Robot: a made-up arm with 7 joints. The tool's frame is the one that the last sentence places. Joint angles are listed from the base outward.
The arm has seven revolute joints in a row. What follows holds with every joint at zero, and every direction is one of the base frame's.
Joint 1 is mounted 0.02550 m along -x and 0.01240 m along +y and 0.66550 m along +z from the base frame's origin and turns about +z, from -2.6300 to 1.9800 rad.
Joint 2 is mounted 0.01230 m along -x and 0.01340 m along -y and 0.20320 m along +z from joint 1 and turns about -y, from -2.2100 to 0.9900 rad.
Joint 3 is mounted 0.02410 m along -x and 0.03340 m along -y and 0.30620 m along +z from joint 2 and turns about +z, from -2.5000 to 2.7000 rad.
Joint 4 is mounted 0.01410 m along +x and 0.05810 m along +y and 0.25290 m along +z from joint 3 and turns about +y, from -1.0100 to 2.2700 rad.
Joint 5 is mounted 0.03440 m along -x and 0.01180 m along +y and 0.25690 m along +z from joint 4 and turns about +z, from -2.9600 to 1.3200 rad.
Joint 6 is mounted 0.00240 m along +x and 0.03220 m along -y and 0.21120 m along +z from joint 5 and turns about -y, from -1.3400 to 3.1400 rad.
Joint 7 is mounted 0.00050 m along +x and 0.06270 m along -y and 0.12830 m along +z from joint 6 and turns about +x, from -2.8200 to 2.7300 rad.
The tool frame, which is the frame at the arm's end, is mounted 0.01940 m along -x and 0.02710 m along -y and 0.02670 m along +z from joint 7; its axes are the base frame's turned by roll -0.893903, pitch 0.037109 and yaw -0.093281 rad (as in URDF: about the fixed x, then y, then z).
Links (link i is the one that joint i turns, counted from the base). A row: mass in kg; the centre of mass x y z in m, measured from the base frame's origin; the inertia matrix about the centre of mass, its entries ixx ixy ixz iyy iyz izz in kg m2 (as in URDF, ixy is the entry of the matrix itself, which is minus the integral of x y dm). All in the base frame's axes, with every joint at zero. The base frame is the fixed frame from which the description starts. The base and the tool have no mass.
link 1: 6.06; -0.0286 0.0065 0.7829; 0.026 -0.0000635 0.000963 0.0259 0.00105 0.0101
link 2: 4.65; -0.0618 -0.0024 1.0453; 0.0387 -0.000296 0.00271 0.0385 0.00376 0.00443
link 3: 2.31; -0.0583 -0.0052 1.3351; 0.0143 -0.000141 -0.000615 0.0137 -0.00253 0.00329
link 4: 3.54; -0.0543 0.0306 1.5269; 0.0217 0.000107 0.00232 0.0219 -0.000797 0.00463
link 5: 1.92; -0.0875 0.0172 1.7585; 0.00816 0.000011 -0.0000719 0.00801 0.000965 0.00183
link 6: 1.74; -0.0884 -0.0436 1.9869; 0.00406 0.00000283 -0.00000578 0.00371 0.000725 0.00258
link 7: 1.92; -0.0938 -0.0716 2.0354; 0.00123 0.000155 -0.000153 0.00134 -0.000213 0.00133
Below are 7 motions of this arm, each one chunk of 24 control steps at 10 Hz.
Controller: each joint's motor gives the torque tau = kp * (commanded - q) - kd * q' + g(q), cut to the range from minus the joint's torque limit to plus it. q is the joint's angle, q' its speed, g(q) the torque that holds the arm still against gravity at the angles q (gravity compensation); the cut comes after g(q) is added. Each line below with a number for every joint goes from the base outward.
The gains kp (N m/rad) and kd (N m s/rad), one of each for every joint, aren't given. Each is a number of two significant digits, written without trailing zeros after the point. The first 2 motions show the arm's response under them.
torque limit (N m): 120 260 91 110 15 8.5 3.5
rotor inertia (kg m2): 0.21 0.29 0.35 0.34 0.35 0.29 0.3
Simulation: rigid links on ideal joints. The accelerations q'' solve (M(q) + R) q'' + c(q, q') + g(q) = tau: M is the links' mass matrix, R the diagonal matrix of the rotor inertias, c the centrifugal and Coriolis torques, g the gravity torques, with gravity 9.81 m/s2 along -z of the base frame. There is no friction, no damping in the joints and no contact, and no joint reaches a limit. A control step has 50 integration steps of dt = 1/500 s. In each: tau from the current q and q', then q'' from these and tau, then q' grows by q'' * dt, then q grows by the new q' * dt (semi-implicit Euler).
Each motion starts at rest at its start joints. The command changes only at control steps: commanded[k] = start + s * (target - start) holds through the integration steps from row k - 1 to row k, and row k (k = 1, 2, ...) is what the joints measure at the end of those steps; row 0 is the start. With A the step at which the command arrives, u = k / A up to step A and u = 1 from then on. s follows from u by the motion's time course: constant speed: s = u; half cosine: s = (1 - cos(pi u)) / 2; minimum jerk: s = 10 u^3 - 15 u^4 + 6 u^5; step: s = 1 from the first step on.
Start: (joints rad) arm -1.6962 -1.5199 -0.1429 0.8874 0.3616 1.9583 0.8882
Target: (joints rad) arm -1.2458 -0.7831 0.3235 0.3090 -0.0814 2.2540 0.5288
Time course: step
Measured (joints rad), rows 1 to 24:
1: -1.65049 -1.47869 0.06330 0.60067 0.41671 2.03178 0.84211
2: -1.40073 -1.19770 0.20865 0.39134 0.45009 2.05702 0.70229
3: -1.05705 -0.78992 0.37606 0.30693 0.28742 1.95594 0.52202
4: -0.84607 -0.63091 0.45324 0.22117 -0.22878 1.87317 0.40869
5: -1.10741 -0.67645 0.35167 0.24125 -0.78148 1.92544 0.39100
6: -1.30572 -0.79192 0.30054 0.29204 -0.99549 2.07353 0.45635
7: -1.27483 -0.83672 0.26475 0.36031 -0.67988 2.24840 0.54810
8: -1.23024 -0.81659 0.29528 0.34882 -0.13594 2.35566 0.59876
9: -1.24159 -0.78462 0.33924 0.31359 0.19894 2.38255 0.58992
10: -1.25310 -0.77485 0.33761 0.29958 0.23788 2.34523 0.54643
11: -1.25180 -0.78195 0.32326 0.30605 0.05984 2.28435 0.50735
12: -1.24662 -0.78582 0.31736 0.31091 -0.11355 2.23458 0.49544
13: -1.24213 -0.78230 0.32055 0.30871 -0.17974 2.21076 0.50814
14: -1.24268 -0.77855 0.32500 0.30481 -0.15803 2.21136 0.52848
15: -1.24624 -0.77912 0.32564 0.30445 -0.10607 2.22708 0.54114
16: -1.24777 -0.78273 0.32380 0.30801 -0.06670 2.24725 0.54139
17: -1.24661 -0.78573 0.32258 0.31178 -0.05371 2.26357 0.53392
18: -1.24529 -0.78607 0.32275 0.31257 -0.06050 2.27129 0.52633
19: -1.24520 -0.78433 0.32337 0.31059 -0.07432 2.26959 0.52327
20: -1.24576 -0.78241 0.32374 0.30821 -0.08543 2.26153 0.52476
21: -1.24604 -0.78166 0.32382 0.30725 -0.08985 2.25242 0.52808
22: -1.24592 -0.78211 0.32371 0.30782 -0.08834 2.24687 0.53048
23: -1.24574 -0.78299 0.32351 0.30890 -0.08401 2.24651 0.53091
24: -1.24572 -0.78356 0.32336 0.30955 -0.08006 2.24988 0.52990
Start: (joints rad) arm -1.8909 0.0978 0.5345 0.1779 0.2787 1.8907 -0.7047
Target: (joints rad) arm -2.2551 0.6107 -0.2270 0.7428 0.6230 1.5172 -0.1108
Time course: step
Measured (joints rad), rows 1 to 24:
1: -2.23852 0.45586 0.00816 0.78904 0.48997 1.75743 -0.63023
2: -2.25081 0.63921 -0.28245 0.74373 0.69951 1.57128 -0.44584
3: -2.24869 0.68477 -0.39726 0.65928 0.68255 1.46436 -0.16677
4: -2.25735 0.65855 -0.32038 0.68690 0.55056 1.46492 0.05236
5: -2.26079 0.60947 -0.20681 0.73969 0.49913 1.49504 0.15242
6: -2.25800 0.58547 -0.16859 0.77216 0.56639 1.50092 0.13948
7: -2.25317 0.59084 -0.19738 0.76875 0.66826 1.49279 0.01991
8: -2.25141 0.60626 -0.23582 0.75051 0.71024 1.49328 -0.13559
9: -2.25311 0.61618 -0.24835 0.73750 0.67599 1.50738 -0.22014
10: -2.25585 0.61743 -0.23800 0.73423 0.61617 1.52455 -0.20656
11: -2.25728 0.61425 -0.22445 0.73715 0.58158 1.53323 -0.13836
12: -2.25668 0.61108 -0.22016 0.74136 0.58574 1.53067 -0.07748
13: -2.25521 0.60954 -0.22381 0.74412 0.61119 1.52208 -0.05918
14: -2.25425 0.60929 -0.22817 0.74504 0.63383 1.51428 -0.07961
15: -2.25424 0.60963 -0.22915 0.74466 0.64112 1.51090 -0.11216
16: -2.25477 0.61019 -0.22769 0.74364 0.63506 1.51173 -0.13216
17: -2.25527 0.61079 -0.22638 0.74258 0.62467 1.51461 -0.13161
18: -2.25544 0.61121 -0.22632 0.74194 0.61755 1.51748 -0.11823
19: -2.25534 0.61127 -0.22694 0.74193 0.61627 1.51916 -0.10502
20: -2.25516 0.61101 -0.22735 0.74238 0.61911 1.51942 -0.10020
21: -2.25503 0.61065 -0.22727 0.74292 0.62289 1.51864 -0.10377
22: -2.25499 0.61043 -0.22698 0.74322 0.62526 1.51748 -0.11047
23: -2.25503 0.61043 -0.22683 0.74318 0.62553 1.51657 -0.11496
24: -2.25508 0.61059 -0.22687 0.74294 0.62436 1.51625 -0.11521
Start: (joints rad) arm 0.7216 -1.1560 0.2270 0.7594 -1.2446 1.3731 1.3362
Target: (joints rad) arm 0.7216 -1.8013 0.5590 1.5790 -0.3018 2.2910 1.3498
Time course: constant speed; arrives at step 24
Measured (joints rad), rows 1 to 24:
1: 0.71905 -1.16907 0.25210 0.77500 -1.22518 1.38985 1.33533
2: 0.72031 -1.19761 0.27304 0.81207 -1.18201 1.42946 1.33429
3: 0.72376 -1.23329 0.27694 0.85832 -1.13547 1.47485 1.33479
4: 0.72433 -1.26755 0.27735 0.90202 -1.09574 1.51232 1.33727
5: 0.72198 -1.29610 0.28420 0.93775 -1.05842 1.54277 1.34039
6: 0.71964 -1.32015 0.29917 0.96760 -1.01790 1.57490 1.34224
7: 0.71925 -1.34349 0.31885 0.99705 -0.97522 1.61423 1.34204
8: 0.72059 -1.36880 0.33816 1.02962 -0.93486 1.65893 1.34066
9: 0.72227 -1.39628 0.35397 1.06511 -0.89837 1.70323 1.33971
10: 0.72306 -1.42456 0.36647 1.10125 -0.86301 1.74310 1.34016
11: 0.72268 -1.45231 0.37775 1.13629 -0.82530 1.77886 1.34173
12: 0.72171 -1.47918 0.38966 1.17001 -0.78438 1.81358 1.34343
13: 0.72098 -1.50564 0.40284 1.20333 -0.74213 1.84994 1.34445
14: 0.72089 -1.53224 0.41698 1.23709 -0.70096 1.88849 1.34468
15: 0.72130 -1.55915 0.43151 1.27142 -0.66180 1.92812 1.34460
16: 0.72179 -1.58618 0.44600 1.30592 -0.62394 1.96744 1.34477
17: 0.72202 -1.61312 0.46022 1.34022 -0.58606 2.00590 1.34538
18: 0.72197 -1.63996 0.47406 1.37427 -0.54738 2.04375 1.34625
19: 0.72181 -1.66679 0.48758 1.40825 -0.50789 2.08151 1.34708
20: 0.72170 -1.69369 0.50098 1.44235 -0.46803 2.11954 1.34771
21: 0.72171 -1.72064 0.51450 1.47656 -0.42826 2.15785 1.34818
22: 0.72179 -1.74758 0.52825 1.51079 -0.38878 2.19630 1.34861
23: 0.72186 -1.77446 0.54221 1.54496 -0.34961 2.23474 1.34912
24: 0.72192 -1.80131 0.55624 1.57908 -0.31060 2.27309 1.34972

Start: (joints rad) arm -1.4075 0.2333 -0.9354 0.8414 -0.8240 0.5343 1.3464
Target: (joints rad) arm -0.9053 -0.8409 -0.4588 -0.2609 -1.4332 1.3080 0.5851
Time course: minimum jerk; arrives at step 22
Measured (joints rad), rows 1 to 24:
1: -1.40717 0.23270 -0.93581 0.84043 -0.82383 0.53425 1.34618
2: -1.40492 0.22844 -0.93768 0.83407 -0.82304 0.53424 1.34432
3: -1.39887 0.21633 -0.93865 0.81813 -0.82277 0.53594 1.33768
4: -1.38746 0.19271 -0.93381 0.79060 -0.82670 0.54274 1.32263
5: -1.36974 0.15522 -0.91934 0.75080 -0.83957 0.55852 1.29675
6: -1.34553 0.10328 -0.89443 0.69872 -0.86474 0.58603 1.25964
7: -1.31527 0.03797 -0.86112 0.63496 -0.90262 0.62606 1.21262
8: -1.27984 -0.03838 -0.82295 0.56077 -0.95079 0.67742 1.15781
9: -1.24031 -0.12293 -0.78297 0.47811 -1.00537 0.73757 1.09735
10: -1.19799 -0.21280 -0.74270 0.38948 -1.06277 0.80364 1.03307
11: -1.15441 -0.30519 -0.70265 0.29770 -1.12074 0.87318 0.96670
12: -1.11119 -0.39722 -0.66342 0.20555 -1.17807 0.94427 0.90008
13: -1.06971 -0.48595 -0.62599 0.11575 -1.23351 1.01501 0.83529
14: -1.03106 -0.56857 -0.59129 0.03108 -1.28526 1.08319 0.77459
15: -0.99629 -0.64257 -0.56003 -0.04569 -1.33129 1.14636 0.72008
16: -0.96642 -0.70594 -0.53283 -0.11212 -1.36994 1.20204 0.67351
17: -0.94229 -0.75729 -0.51021 -0.16637 -1.40030 1.24809 0.63607
18: -0.92431 -0.79595 -0.49250 -0.20747 -1.42230 1.28311 0.60832
19: -0.91245 -0.82206 -0.47969 -0.23548 -1.43646 1.30669 0.59017
20: -0.90611 -0.83677 -0.47130 -0.25165 -1.44363 1.31942 0.58081
21: -0.90410 -0.84233 -0.46622 -0.25854 -1.44487 1.32287 0.57867
22: -0.90464 -0.84233 -0.46264 -0.26009 -1.44159 1.31952 0.58124
23: -0.90553 -0.84100 -0.45893 -0.26071 -1.43583 1.31272 0.58526
24: -0.90560 -0.84016 -0.45647 -0.26143 -1.43036 1.30644 0.58785

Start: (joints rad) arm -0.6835 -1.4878 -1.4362 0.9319 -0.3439 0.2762 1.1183
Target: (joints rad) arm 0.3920 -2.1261 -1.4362 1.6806 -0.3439 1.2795 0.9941
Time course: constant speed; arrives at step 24
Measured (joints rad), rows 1 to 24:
1: -0.65459 -1.50563 -1.46530 0.97187 -0.33664 0.27916 1.11576
2: -0.60987 -1.53281 -1.47447 1.00788 -0.32048 0.29016 1.11020
3: -0.55745 -1.56256 -1.45857 1.03246 -0.31377 0.32378 1.10304
4: -0.50275 -1.59322 -1.43621 1.05466 -0.32577 0.38483 1.09611
5: -0.45117 -1.62256 -1.42020 1.07963 -0.34827 0.46203 1.09048
6: -0.40470 -1.64980 -1.41545 1.10922 -0.36610 0.53636 1.08599
7: -0.36232 -1.67556 -1.42000 1.14260 -0.36980 0.59305 1.08185
8: -0.32154 -1.70075 -1.42864 1.17761 -0.36059 0.62885 1.07737
9: -0.27997 -1.72610 -1.43650 1.21205 -0.34669 0.65135 1.07230
10: -0.23638 -1.75198 -1.44078 1.24464 -0.33642 0.67279 1.06685
11: -0.19092 -1.77847 -1.44100 1.27529 -0.33368 0.70289 1.06131
12: -0.14453 -1.80538 -1.43830 1.30488 -0.33737 0.74473 1.05589
13: -0.09827 -1.83246 -1.43456 1.33451 -0.34370 0.79501 1.05066
14: -0.05274 -1.85946 -1.43150 1.36493 -0.34892 0.84741 1.04553
15: -0.00804 -1.88624 -1.43015 1.39626 -0.35109 0.89642 1.04045
16: 0.03619 -1.91278 -1.43060 1.42814 -0.35028 0.93976 1.03536
17: 0.08041 -1.93914 -1.43222 1.46005 -0.34782 0.97847 1.03026
18: 0.12491 -1.96544 -1.43406 1.49166 -0.34525 1.01546 1.02513
19: 0.16973 -1.99181 -1.43533 1.52290 -0.34364 1.05352 1.01996
20: 0.21472 -2.01830 -1.43567 1.55392 -0.34330 1.09404 1.01477
21: 0.25969 -2.04491 -1.43520 1.58492 -0.34392 1.13678 1.00955
22: 0.30454 -2.07159 -1.43435 1.61603 -0.34492 1.18052 1.00433
23: 0.34927 -2.09827 -1.43359 1.64728 -0.34576 1.22398 0.99914
24: 0.39396 -2.12489 -1.43325 1.67861 -0.34613 1.26647 0.99398

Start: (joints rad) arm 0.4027 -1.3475 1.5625 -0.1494 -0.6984 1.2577 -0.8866
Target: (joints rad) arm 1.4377 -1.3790 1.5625 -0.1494 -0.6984 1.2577 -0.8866
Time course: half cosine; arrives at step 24
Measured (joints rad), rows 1 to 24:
1: 0.40500 -1.34745 1.56325 -0.15122 -0.69862 1.25798 -0.88654
2: 0.41396 -1.34752 1.56511 -0.15507 -0.69920 1.25958 -0.88627
3: 0.43283 -1.34804 1.56685 -0.15786 -0.69972 1.26284 -0.88578
4: 0.46281 -1.34912 1.56734 -0.15788 -0.69971 1.26590 -0.88533
5: 0.50282 -1.35061 1.56658 -0.15560 -0.69913 1.26636 -0.88524
6: 0.55047 -1.35230 1.56533 -0.15265 -0.69833 1.26333 -0.88558
7: 0.60350 -1.35407 1.56437 -0.15049 -0.69774 1.25813 -0.88614
8: 0.66058 -1.35590 1.56408 -0.14961 -0.69750 1.25314 -0.88655
9: 0.72125 -1.35783 1.56428 -0.14957 -0.69746 1.25019 -0.88661
10: 0.78532 -1.35989 1.56455 -0.14958 -0.69738 1.24951 -0.88638
11: 0.85226 -1.36205 1.56452 -0.14906 -0.69715 1.25004 -0.88610
12: 0.92100 -1.36425 1.56409 -0.14796 -0.69681 1.25038 -0.88601
13: 0.99003 -1.36641 1.56340 -0.14658 -0.69650 1.24976 -0.88618
14: 1.05779 -1.36847 1.56266 -0.14534 -0.69635 1.24835 -0.88650
15: 1.12289 -1.37039 1.56202 -0.14444 -0.69639 1.24688 -0.88680
16: 1.18427 -1.37218 1.56153 -0.14390 -0.69656 1.24610 -0.88697
17: 1.24103 -1.37381 1.56113 -0.14355 -0.69675 1.24630 -0.88700
18: 1.29238 -1.37527 1.56073 -0.14324 -0.69691 1.24727 -0.88698
19: 1.33750 -1.37655 1.56030 -0.14290 -0.69704 1.24854 -0.88698
20: 1.37559 -1.37761 1.55985 -0.14256 -0.69716 1.24968 -0.88706
21: 1.40591 -1.37843 1.55944 -0.14230 -0.69730 1.25050 -0.88719
22: 1.42786 -1.37902 1.55914 -0.14219 -0.69746 1.25099 -0.88732
23: 1.44106 -1.37936 1.55897 -0.14224 -0.69762 1.25128 -0.88740
24: 1.44530 -1.37946 1.55893 -0.14244 -0.69773 1.25147 -0.88741

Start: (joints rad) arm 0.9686 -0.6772 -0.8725 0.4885 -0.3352 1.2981 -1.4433
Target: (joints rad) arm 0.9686 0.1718 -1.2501 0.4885 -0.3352 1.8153 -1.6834
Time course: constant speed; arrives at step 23
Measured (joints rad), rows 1 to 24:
1: 0.97131 -0.65766 -0.87798 0.50007 -0.34613 1.29935 -1.44807
2: 0.96895 -0.61734 -0.89622 0.49926 -0.35799 1.30667 -1.46022
3: 0.96715 -0.56899 -0.92140 0.48968 -0.35388 1.32664 -1.47503
4: 0.96752 -0.52458 -0.94136 0.48205 -0.33724 1.35995 -1.48753
5: 0.96809 -0.48765 -0.95593 0.48148 -0.32358 1.39890 -1.49674
6: 0.96791 -0.45469 -0.97034 0.48565 -0.32187 1.43295 -1.50492
7: 0.96764 -0.42099 -0.98620 0.48918 -0.32924 1.45697 -1.51441
8: 0.96776 -0.38461 -1.00258 0.48941 -0.33770 1.47352 -1.52564
9: 0.96795 -0.34647 -1.01906 0.48771 -0.34158 1.48873 -1.53740
10: 0.96788 -0.30833 -1.03579 0.48654 -0.34012 1.50709 -1.54846
11: 0.96765 -0.27108 -1.05264 0.48671 -0.33615 1.52936 -1.55858
12: 0.96753 -0.23450 -1.06921 0.48743 -0.33309 1.55385 -1.56831
13: 0.96756 -0.19797 -1.08546 0.48784 -0.33255 1.57854 -1.57830
14: 0.96762 -0.16115 -1.10170 0.48781 -0.33389 1.60232 -1.58877
15: 0.96763 -0.12413 -1.11811 0.48767 -0.33545 1.62502 -1.59952
16: 0.96763 -0.08711 -1.13464 0.48766 -0.33612 1.64704 -1.61025
17: 0.96764 -0.05018 -1.15114 0.48779 -0.33585 1.66887 -1.62078
18: 0.96767 -0.01328 -1.16760 0.48795 -0.33525 1.69087 -1.63113
19: 0.96771 0.02363 -1.18404 0.48804 -0.33485 1.71317 -1.64142
20: 0.96775 0.06056 -1.20048 0.48809 -0.33479 1.73574 -1.65177
21: 0.96779 0.09750 -1.21693 0.48812 -0.33493 1.75842 -1.66221
22: 0.96784 0.13442 -1.23337 0.48817 -0.33508 1.78108 -1.67272
23: 0.96789 0.17133 -1.24980 0.48822 -0.33515 1.80366 -1.68322
24: 0.96540 0.18857 -1.26385 0.48256 -0.31999 1.82285 -1.68933

